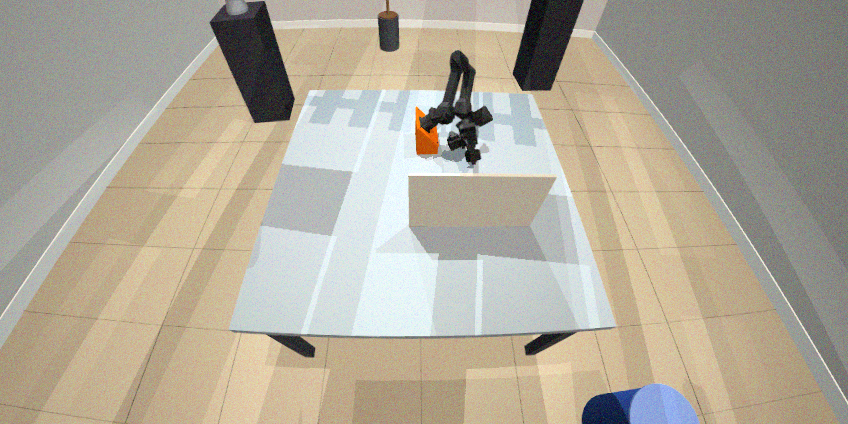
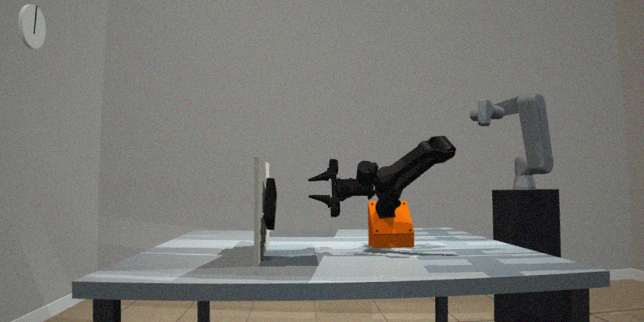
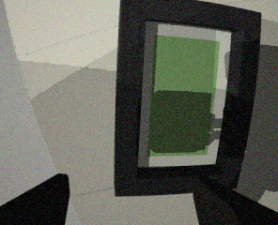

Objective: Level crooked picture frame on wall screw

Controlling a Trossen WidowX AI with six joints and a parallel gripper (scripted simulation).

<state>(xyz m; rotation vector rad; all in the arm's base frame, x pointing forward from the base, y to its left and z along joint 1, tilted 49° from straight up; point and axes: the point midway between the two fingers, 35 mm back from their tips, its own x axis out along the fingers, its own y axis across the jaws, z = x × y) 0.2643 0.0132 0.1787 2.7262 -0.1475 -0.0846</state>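
Right now my gripper tip is 130 mm short of the picture frame, 50 mm above it and 10 mm to the left of it. Round my gripper tip: wall panel: 140 mm ahead, 60 mm below, 10 mm to the right.
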